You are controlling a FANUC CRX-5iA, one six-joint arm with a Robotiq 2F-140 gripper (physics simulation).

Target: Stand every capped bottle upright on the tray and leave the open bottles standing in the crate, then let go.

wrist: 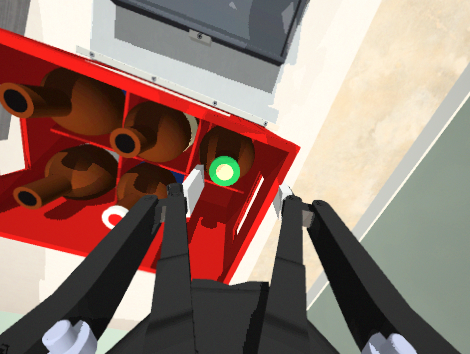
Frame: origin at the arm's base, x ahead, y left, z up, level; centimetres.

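Seen in the pictures: gripper, fingertip midpoint: (pixel 236 176).
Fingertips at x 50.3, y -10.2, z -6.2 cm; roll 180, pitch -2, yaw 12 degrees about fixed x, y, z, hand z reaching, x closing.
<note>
A point is followed by its place in that frame.
The red crate (pixel 288 151) {x 53.3, y -5.0, z -1.0 cm} holds bottles in its compartments. A brown bottle with a green cap (pixel 225 171) {x 48.7, y -8.3, z -2.2 cm} stands in the far right compartment. A brown bottle with a white and red cap (pixel 116 218) {x 38.7, y -16.0, z -2.2 cm} stands in the near middle one, partly behind my left finger. Three open brown bottles (pixel 87 105) {x 33.6, y -6.0, z -6.3 cm} (pixel 162 130) {x 41.4, y -6.7, z -6.0 cm} (pixel 85 172) {x 32.4, y -13.9, z -6.6 cm} stand in the other occupied compartments. My gripper (pixel 236 176) {x 50.3, y -10.1, z -6.2 cm} is part-way open and empty. In the view its fingertips lie either side of and slightly below the green cap; their height relative to it is unclear. The dark grey tray (pixel 225 25) {x 44.6, y 7.8, z -18.0 cm} shows partly at the top, without a bottle on its visible part.
The tray is on a light grey base (pixel 150 52) with small screws, close beyond the crate's far wall. The near right compartment of the crate holds no bottle. The crate's right wall has a handle slot. A beige speckled surface (pixel 400 80) lies to the right.
</note>
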